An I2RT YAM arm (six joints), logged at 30 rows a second.
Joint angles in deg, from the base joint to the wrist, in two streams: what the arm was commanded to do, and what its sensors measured. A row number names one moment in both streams.
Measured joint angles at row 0:
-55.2 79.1 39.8 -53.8 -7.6 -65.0
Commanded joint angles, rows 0 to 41:
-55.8 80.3 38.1 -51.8 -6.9 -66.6
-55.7 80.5 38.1 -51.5 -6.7 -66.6
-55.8 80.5 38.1 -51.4 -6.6 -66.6
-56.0 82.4 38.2 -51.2 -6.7 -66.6
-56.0 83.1 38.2 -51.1 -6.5 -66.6
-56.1 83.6 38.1 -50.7 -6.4 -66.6
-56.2 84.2 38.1 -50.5 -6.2 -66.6
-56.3 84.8 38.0 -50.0 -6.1 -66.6
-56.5 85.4 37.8 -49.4 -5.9 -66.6
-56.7 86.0 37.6 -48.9 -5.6 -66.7
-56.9 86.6 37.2 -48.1 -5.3 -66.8
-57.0 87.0 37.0 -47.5 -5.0 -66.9
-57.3 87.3 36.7 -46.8 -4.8 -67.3
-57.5 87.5 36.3 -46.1 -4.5 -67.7
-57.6 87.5 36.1 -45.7 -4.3 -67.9
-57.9 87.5 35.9 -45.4 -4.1 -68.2
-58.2 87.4 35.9 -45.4 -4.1 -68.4
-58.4 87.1 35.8 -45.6 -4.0 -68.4
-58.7 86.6 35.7 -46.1 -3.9 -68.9
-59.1 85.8 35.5 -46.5 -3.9 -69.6
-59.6 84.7 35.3 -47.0 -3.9 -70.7
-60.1 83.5 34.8 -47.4 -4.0 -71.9
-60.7 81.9 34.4 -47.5 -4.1 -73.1
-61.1 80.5 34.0 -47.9 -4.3 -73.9
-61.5 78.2 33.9 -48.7 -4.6 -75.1
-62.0 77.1 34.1 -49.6 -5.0 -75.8
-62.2 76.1 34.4 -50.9 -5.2 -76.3
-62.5 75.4 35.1 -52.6 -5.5 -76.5
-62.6 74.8 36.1 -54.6 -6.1 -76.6
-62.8 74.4 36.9 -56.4 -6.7 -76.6
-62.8 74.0 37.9 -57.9 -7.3 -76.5
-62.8 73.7 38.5 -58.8 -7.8 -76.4
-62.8 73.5 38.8 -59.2 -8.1 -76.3
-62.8 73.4 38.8 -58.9 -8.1 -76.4
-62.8 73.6 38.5 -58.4 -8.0 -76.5
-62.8 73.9 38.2 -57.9 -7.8 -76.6
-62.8 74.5 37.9 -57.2 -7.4 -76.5
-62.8 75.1 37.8 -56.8 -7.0 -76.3
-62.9 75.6 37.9 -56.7 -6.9 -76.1
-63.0 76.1 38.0 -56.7 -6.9 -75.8
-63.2 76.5 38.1 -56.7 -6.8 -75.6
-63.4 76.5 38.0 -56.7 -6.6 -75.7
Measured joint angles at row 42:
-62.8 75.9 37.2 -56.2 -7.2 -75.0
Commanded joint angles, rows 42 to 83:
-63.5 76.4 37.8 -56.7 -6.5 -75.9
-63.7 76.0 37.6 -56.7 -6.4 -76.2
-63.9 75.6 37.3 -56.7 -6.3 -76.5
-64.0 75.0 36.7 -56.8 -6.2 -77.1
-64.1 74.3 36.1 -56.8 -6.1 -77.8
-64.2 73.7 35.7 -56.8 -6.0 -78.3
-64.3 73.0 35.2 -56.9 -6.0 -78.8
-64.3 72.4 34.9 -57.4 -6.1 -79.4
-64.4 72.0 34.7 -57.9 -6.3 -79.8
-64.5 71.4 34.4 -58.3 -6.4 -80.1
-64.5 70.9 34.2 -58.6 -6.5 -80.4
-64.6 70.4 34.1 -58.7 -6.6 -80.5
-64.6 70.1 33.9 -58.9 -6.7 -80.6
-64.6 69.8 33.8 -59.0 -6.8 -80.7
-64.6 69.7 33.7 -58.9 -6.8 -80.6
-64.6 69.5 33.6 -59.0 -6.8 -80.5
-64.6 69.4 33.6 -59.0 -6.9 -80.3
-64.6 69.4 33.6 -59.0 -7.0 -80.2
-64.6 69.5 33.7 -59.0 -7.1 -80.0
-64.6 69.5 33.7 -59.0 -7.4 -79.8
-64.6 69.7 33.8 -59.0 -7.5 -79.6
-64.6 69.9 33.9 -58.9 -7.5 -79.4
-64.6 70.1 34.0 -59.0 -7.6 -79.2
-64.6 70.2 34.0 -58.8 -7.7 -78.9
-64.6 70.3 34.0 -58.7 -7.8 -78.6
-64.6 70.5 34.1 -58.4 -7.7 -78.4
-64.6 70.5 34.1 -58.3 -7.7 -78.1
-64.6 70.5 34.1 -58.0 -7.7 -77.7
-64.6 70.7 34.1 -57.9 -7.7 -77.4
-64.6 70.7 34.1 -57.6 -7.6 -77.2
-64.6 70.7 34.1 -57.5 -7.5 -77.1
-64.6 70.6 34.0 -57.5 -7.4 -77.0
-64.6 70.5 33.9 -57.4 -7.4 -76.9
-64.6 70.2 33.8 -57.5 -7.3 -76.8
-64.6 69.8 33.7 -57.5 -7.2 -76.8
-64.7 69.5 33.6 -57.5 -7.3 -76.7
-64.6 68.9 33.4 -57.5 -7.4 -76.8
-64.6 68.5 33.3 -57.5 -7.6 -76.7
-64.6 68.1 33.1 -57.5 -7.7 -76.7
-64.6 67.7 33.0 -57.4 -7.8 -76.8
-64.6 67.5 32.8 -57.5 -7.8 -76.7
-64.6 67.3 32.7 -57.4 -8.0 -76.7
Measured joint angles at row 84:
-64.3 68.7 33.7 -57.6 -6.6 -78.1
